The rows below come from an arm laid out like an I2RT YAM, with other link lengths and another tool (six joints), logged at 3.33 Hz.
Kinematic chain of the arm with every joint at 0, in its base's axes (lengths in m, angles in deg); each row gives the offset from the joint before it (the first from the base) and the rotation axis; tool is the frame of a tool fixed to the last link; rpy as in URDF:
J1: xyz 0 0 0.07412 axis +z
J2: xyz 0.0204 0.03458 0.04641 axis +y
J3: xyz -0.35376 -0.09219 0 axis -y
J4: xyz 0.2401 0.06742 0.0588 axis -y
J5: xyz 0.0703 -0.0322 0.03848 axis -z
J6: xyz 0.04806 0 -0.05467 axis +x
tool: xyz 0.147 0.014 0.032 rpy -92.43 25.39 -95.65
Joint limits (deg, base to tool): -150..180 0..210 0..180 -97..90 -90..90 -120..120
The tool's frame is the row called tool.
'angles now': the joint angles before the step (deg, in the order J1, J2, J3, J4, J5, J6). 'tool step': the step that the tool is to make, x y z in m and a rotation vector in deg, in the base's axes. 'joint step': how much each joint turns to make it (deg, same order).
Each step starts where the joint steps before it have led.
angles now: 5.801, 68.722, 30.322, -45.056, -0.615, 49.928
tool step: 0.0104, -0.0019, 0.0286, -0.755, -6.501, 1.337
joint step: 0.092, -5.745, 3.167, -2.521, 1.182, -1.466
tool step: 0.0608, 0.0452, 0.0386, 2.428, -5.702, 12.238
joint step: 5.990, 5.837, 9.397, 2.346, -3.171, -5.597
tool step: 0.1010, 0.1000, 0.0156, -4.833, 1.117, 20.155
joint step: 12.459, 22.217, 21.230, -1.833, 1.729, -8.619
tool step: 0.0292, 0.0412, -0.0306, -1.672, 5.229, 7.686
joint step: 2.242, 11.701, 8.219, -2.126, -1.964, -5.133
